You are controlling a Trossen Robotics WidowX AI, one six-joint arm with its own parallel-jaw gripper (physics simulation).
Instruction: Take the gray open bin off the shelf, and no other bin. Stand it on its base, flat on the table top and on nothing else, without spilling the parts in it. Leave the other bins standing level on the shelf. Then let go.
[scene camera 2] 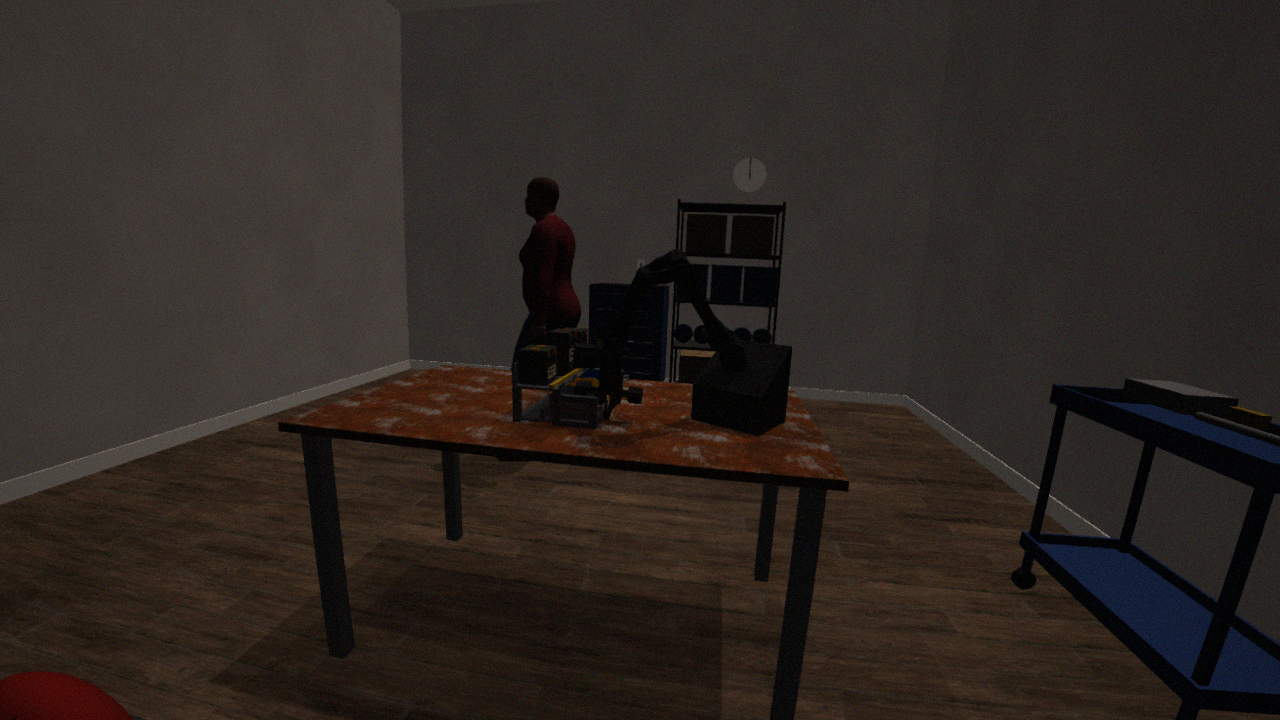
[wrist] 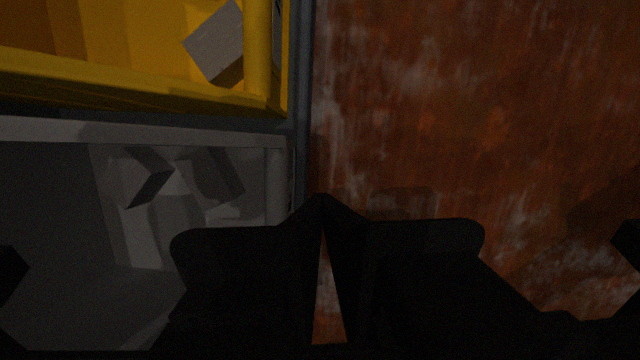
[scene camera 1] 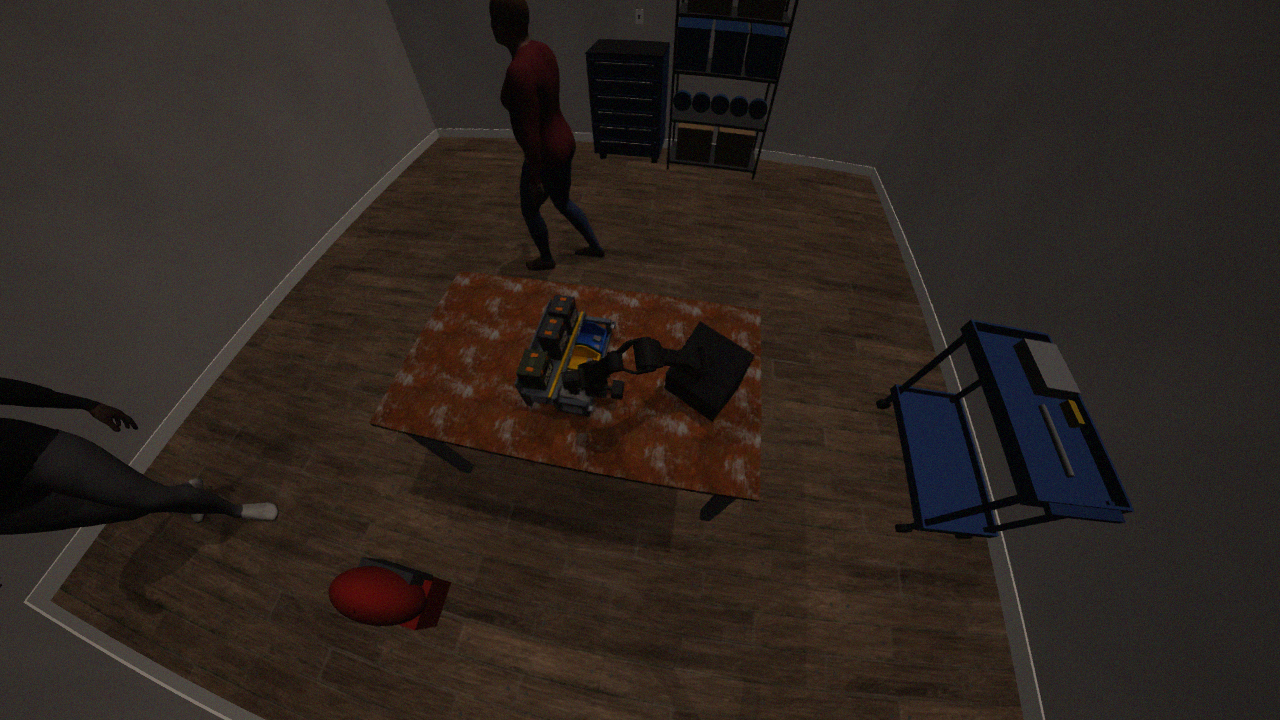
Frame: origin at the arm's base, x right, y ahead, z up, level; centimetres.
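Seen in the pictures: gripper, between the fingertips: (scene camera 2: 606, 419) (wrist: 321, 199) (scene camera 1: 597, 394); arm's base, origin of its link: (scene camera 2: 735, 364) (scene camera 1: 703, 361).
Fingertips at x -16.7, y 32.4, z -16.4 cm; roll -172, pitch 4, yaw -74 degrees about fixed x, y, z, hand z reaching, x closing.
Note:
Pixels of each thing's top centre, then the offset from my fingertips to it. "spot": a spot on its surface instead. Level surfaces: height alone.
- gray open bin, a spot on its surface: (wrist: 277, 185) spot: dz +4.2, dx +1.6, dy +2.1 cm
- table, height of its surface: dz +0.0 cm
- yellow bin, centre of its top: (scene camera 2: 585, 381) (scene camera 1: 578, 356) dz +8.1, dx +8.0, dy +10.7 cm
- blue bin, centre of its top: (scene camera 2: 595, 374) (scene camera 1: 586, 332) dz +8.1, dx +19.0, dy +12.7 cm
The gray open bin (wrist: 277, 185) sits on the shelf's lower level, at the lower left of the wrist view, with gray parts inside. The shelf (scene camera 1: 573, 338) (scene camera 2: 517, 402) (wrist: 302, 75) stands on the table (scene camera 1: 465, 385) (scene camera 2: 393, 413) (wrist: 450, 100). The yellow bin (scene camera 1: 586, 354) (wrist: 125, 79) is beside the gray one, with a gray part visible. My gripper (wrist: 321, 199) is shut and empty. Its tips show by the front edge of the gray bin and shelf; whether they touch is unclear. The left finger hides the bin's near corner. The arm hides much of the gray bin in the scene views.
A blue bin (scene camera 1: 595, 334) stands beyond the yellow one. Dark toolboxes (scene camera 1: 534, 367) (scene camera 2: 537, 363) sit on the shelf's upper level. The black arm base (scene camera 1: 709, 371) (scene camera 2: 742, 389) is at the table's right. A blue cart (scene camera 1: 1011, 420) stands right of the table.

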